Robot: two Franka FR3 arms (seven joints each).
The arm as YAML. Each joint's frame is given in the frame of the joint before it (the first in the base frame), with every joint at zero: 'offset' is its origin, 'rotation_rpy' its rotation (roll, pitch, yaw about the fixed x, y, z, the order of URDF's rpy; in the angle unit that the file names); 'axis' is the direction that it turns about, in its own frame. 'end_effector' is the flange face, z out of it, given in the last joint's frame.
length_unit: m
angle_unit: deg
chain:
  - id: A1
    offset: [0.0, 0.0, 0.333]
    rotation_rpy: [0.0, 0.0, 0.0]
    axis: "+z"
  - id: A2
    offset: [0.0, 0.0, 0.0]
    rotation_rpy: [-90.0, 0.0, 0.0]
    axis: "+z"
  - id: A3
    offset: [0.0, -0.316, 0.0]
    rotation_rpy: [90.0, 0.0, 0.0]
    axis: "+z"
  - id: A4
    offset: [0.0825, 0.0, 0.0]
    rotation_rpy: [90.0, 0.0, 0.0]
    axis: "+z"
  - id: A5
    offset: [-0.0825, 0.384, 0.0]
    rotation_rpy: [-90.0, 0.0, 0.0]
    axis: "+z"
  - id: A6
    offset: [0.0, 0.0, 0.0]
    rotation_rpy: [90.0, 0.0, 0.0]
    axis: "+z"
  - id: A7
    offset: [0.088, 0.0, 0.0]
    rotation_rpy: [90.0, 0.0, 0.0]
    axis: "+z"
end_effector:
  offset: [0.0, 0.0, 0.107]
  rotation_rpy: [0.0, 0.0, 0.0]
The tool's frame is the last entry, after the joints.
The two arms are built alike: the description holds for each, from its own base.
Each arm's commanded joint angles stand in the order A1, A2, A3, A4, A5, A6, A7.
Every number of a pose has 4 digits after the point.
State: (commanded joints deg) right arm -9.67 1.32 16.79 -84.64 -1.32 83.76 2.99; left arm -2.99 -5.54 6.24 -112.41 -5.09 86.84 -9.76
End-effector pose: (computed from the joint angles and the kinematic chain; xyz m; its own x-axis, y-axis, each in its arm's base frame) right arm 0.5469 0.0635 0.6466 0.9969 0.0696 -0.0365 0.0703 -0.9974 0.0183; left arm 0.4890 0.0193 0.4926 0.9109 0.2118 -0.3540 0.2396 -0.9702 0.0358
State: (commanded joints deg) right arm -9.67 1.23 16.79 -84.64 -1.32 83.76 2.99; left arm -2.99 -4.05 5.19 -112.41 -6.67 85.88 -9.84
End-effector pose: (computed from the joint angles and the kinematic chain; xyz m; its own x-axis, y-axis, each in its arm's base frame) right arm 0.5464 0.0636 0.6474 0.9970 0.0696 -0.0350 0.0703 -0.9974 0.0186; left arm 0.4912 0.0066 0.4795 0.8975 0.1934 -0.3964 0.2312 -0.9716 0.0496
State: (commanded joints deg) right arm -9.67 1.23 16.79 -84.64 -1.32 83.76 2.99; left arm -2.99 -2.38 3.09 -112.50 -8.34 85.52 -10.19
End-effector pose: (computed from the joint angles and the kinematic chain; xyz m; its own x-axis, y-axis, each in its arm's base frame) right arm 0.5464 0.0636 0.6474 0.9970 0.0696 -0.0350 0.0703 -0.9974 0.0186; left arm 0.4942 -0.0153 0.4647 0.8860 0.1644 -0.4335 0.2117 -0.9753 0.0627
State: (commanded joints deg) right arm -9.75 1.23 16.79 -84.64 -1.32 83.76 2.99; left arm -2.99 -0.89 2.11 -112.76 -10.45 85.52 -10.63
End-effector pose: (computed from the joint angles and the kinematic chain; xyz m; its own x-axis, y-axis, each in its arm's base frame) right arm 0.5465 0.0628 0.6474 0.9971 0.0682 -0.0350 0.0689 -0.9974 0.0186; left arm 0.4964 -0.0282 0.4506 0.8712 0.1538 -0.4662 0.2169 -0.9725 0.0843
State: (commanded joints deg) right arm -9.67 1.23 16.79 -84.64 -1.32 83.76 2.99; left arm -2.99 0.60 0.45 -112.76 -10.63 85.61 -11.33
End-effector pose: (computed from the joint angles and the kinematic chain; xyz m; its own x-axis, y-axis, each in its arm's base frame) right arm 0.5464 0.0636 0.6474 0.9970 0.0696 -0.0350 0.0703 -0.9974 0.0186; left arm 0.4985 -0.0431 0.4377 0.8610 0.1413 -0.4886 0.2026 -0.9764 0.0747
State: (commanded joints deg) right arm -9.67 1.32 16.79 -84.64 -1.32 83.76 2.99; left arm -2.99 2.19 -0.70 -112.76 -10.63 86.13 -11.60
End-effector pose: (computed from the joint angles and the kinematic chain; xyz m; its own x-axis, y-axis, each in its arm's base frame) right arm 0.5469 0.0635 0.6466 0.9969 0.0696 -0.0365 0.0703 -0.9974 0.0183; left arm 0.5014 -0.0531 0.4240 0.8532 0.1306 -0.5049 0.1899 -0.9795 0.0676
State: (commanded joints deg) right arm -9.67 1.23 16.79 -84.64 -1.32 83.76 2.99; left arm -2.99 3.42 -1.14 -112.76 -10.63 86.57 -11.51
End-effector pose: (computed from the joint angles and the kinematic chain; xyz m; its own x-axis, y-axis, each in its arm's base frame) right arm 0.5464 0.0636 0.6474 0.9970 0.0696 -0.0350 0.0703 -0.9974 0.0186; left arm 0.5039 -0.0570 0.4134 0.8473 0.1240 -0.5165 0.1832 -0.9809 0.0650
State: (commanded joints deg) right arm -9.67 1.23 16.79 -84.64 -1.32 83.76 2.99; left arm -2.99 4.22 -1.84 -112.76 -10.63 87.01 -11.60
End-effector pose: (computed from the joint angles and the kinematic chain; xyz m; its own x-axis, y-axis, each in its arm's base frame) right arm 0.5464 0.0636 0.6474 0.9970 0.0696 -0.0350 0.0703 -0.9974 0.0186; left arm 0.5053 -0.0631 0.4065 0.8450 0.1163 -0.5220 0.1742 -0.9827 0.0630
